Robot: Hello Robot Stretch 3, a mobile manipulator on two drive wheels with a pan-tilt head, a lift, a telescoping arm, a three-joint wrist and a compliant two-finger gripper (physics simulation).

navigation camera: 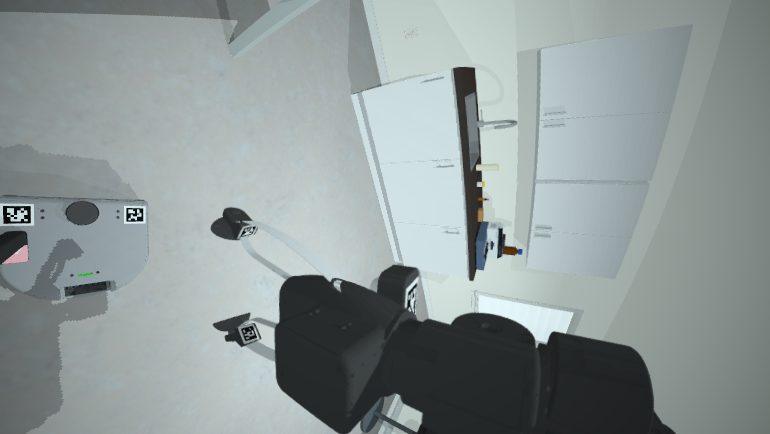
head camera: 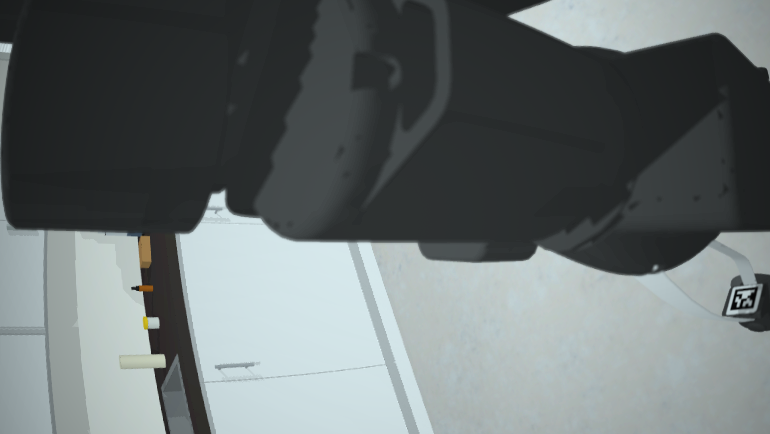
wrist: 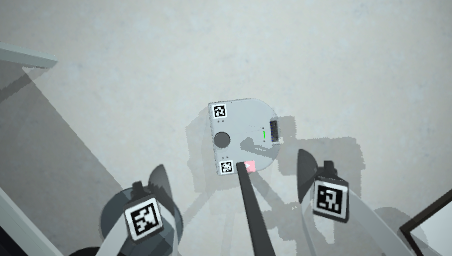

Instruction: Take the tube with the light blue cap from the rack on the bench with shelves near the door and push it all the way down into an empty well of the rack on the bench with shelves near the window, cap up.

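Seen in the pictures: gripper, fingertip midpoint: [navigation camera: 224,271] [wrist: 232,174]; robot's base at its link origin: [navigation camera: 83,211] [wrist: 222,134].
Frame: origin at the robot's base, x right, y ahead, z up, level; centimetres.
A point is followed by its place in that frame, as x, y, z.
My gripper [navigation camera: 231,273] {12.2, -2.3, 96.3} [wrist: 232,174] {12.2, -2.3, 96.3} is open, with its two fingertips wide apart and no object between them. It hangs above the floor, beside the robot's base. In the head camera view one fingertip shows at the right edge, and the dark wrist and arm cover much of the upper part. The tube with the light blue cap, its rack and the rack near the window do not show in these views.
A dark counter [head camera: 172,301] {180.9, 19.8, 91.0} [navigation camera: 464,80] {150.3, 94.3, 90.7} with a sink [navigation camera: 471,129] {199.0, 77.2, 86.4} and small items stands over white cabinets [head camera: 280,301] {181.7, 20.6, 50.4} [navigation camera: 412,126] {153.4, 68.0, 52.1}. The robot's base [navigation camera: 107,242] {5.7, -9.2, 16.0} [wrist: 245,115] {9.7, -11.4, 16.0} is on the floor. A round blue-grey seat [wrist: 112,212] {-35.5, 65.3, 3.0} shows behind the left finger.
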